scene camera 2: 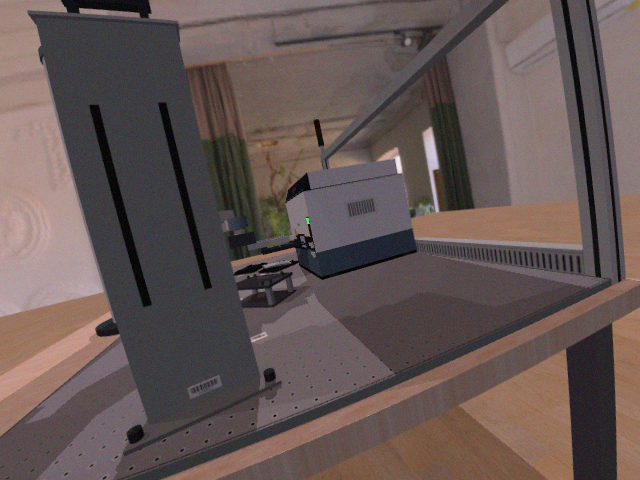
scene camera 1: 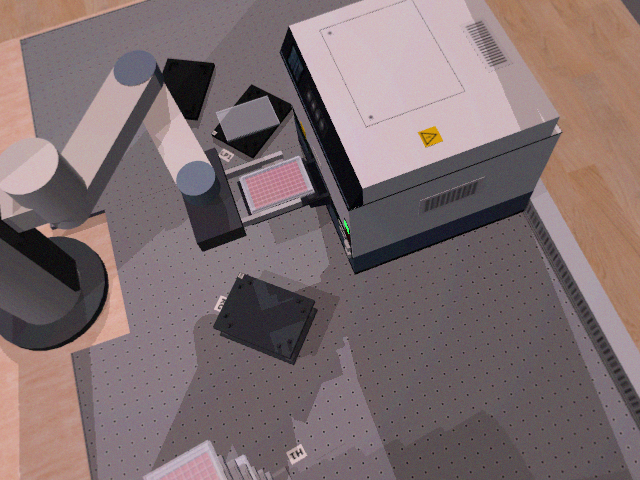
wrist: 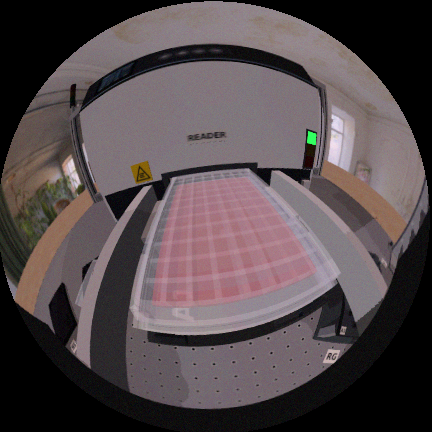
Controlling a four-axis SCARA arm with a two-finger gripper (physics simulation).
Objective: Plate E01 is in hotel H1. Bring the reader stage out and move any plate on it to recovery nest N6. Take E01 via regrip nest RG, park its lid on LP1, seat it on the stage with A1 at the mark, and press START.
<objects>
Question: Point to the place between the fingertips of my gripper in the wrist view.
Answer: At 214, 184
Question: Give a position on a black N6 pad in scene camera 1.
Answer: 187, 81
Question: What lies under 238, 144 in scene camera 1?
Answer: A black LP1 pad.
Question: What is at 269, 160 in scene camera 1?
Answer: My gripper.
</objects>
